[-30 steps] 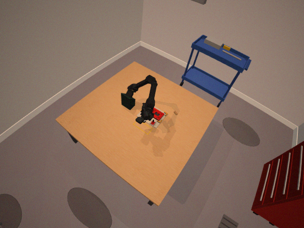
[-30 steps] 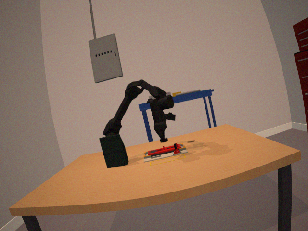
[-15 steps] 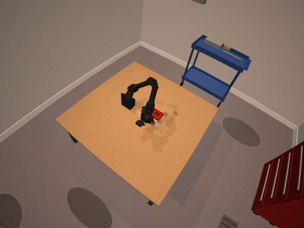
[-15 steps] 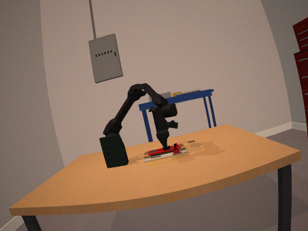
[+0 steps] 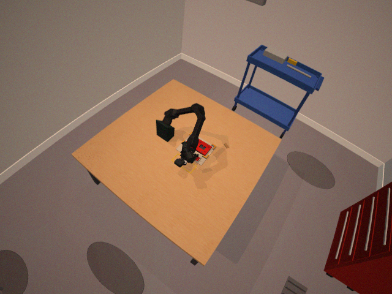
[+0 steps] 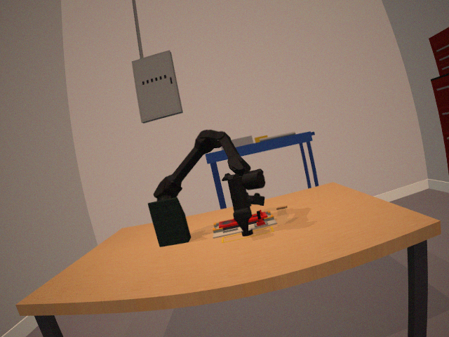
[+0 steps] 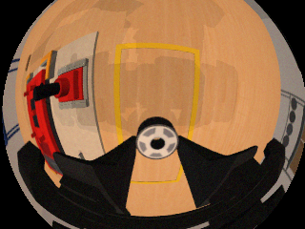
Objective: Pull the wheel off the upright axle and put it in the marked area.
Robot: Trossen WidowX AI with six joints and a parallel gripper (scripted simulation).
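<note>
Right now my gripper tip is right at the wheel. From my gripper tip the other things lie so: brown block: 370 mm to the left, 160 mm ahead; then upright axle: 100 mm to the left, 60 mm ahead, 30 mm above; then pale baseplate: 190 mm to the left, 10 mm behind.
</note>
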